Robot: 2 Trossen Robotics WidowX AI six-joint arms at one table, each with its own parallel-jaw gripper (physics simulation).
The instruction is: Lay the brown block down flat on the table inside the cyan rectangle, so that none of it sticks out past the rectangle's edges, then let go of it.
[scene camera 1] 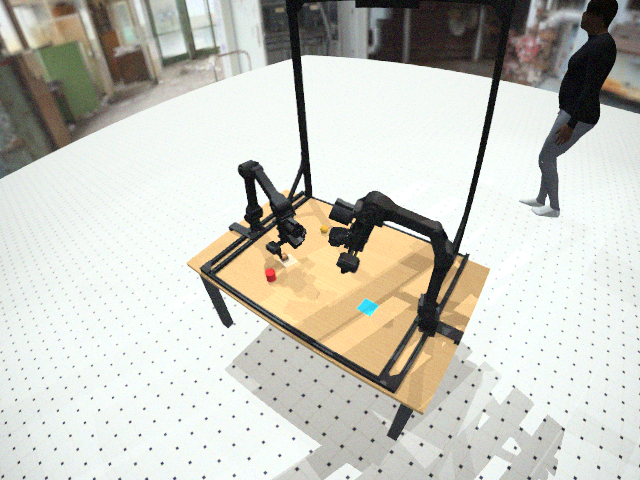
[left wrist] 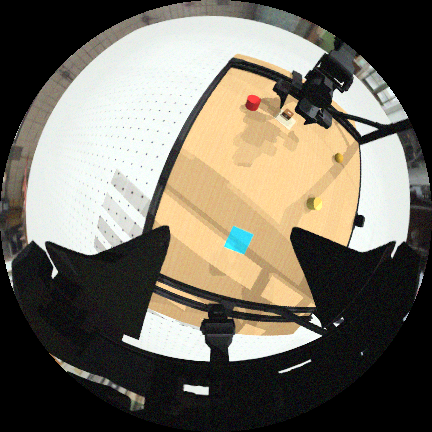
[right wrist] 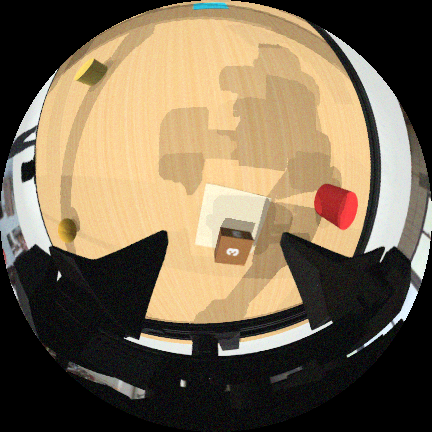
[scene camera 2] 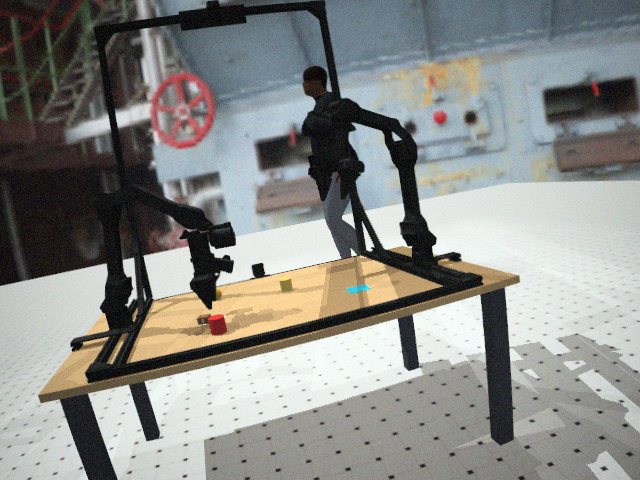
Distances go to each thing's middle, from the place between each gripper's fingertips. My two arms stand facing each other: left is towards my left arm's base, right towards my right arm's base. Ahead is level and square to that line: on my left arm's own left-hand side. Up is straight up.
My left hand is 50 mm short of the red cylinder [right wrist: 337, 205], 360 mm to the left of it and 260 mm above it. The rest, counted from my left hand: pale square pad [right wrist: 221, 206] 70 mm behind, 380 mm to the right, 280 mm below.
My right gripper is now 1 cm short of the pale square pad, 1 cm to the left of it and 4 cm above it. From my right hand the other things lie so: red cylinder 13 cm ahead, 1 cm to the left, 2 cm below.
